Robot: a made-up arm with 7 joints.
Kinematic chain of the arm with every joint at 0, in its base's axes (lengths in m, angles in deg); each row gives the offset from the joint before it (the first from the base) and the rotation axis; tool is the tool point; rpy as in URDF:
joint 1: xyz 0.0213 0.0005 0.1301 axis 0 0.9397 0.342
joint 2: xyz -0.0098 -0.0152 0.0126 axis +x
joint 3: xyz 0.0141 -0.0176 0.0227 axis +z
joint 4: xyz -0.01 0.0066 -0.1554 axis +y
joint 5: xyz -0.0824 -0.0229 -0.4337 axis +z
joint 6: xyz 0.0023 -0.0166 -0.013 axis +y
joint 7: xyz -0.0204 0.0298 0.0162 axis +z
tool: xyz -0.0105 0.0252 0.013 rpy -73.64 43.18 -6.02
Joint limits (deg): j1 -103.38..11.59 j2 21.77..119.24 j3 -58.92..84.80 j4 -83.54..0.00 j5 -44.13..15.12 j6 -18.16..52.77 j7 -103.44..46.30
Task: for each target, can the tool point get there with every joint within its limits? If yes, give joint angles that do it. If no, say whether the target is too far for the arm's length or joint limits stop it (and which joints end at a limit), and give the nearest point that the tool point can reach.
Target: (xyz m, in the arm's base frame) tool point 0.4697 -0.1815 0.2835
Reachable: yes | joints -86.19 36.68 -45.08 -58.40 -25.77 26.53 -56.09
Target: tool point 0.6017 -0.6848 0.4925
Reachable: no: too far | nearest point 0.3757 -0.3645 0.3259 | short by 0.426 m
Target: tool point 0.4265 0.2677 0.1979
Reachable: yes | joints -28.82 96.55 -25.15 -69.56 -15.35 41.26 -64.32
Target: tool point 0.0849 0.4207 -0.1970
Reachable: yes | joints 2.27 48.71 24.03 -22.17 1.63 36.68 -72.06
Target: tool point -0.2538 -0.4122 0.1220
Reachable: no: joint limits stop it (at a limit: joint 1, joint 2, joint 3, joint 4, joint 5, joint 6) | nearest point 0.1824 -0.4343 0.2426 | short by 0.453 m
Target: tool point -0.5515 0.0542 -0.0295
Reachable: no: joint limits stop it (at a limit: joint 1, joint 2, joint 3, joint 4, joint 6) | nearest point -0.4184 0.1668 0.1217 | short by 0.231 m
